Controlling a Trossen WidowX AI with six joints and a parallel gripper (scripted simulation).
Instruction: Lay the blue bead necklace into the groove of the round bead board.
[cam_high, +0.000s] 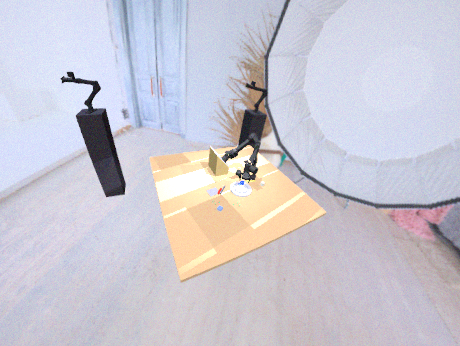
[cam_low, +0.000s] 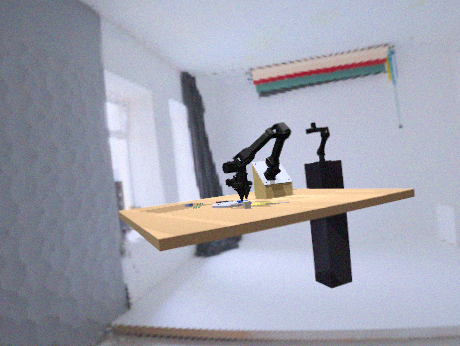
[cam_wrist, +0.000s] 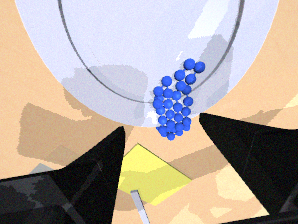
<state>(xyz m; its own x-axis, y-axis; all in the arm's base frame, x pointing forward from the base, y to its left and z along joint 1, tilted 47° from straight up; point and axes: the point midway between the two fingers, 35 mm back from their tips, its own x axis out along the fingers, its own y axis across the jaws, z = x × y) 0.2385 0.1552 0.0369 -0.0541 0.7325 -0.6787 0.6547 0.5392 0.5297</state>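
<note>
Now: the round bead board 60 mm to the right of my gripper tip, 60 mm ahead of it and 20 mm below it. From my gripper tip the other things lie so: yellow flat piece (100 mm to the left, 70 mm behind, 20 mm below); grey-white stick (170 mm to the left, 110 mm behind, 20 mm below); white cylinder (170 mm to the left, 60 mm ahead, 10 mm below).
</note>
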